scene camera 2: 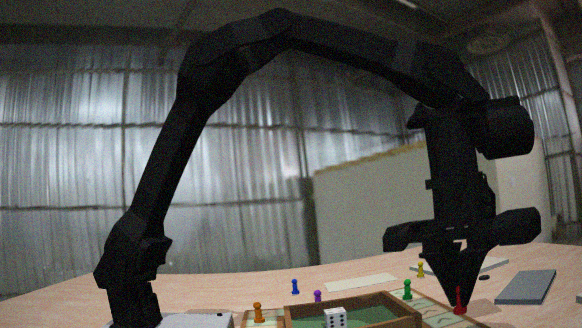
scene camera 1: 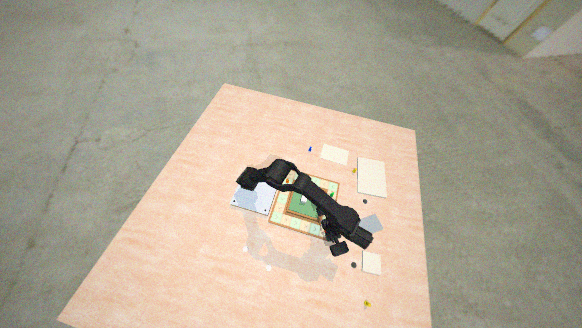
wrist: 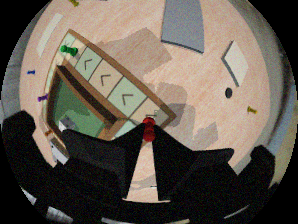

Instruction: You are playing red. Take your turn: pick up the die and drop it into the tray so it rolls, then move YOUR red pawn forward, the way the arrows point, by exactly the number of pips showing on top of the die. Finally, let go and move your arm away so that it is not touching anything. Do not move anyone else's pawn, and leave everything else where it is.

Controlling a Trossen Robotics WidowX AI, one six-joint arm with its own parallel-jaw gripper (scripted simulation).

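Note:
I can see a grey slab (scene camera 2: 530,287) in the scene, and there is a red pawn as well. The pawn is held by my gripper (scene camera 2: 459,306), which I also see in the wrist view (wrist: 148,127).

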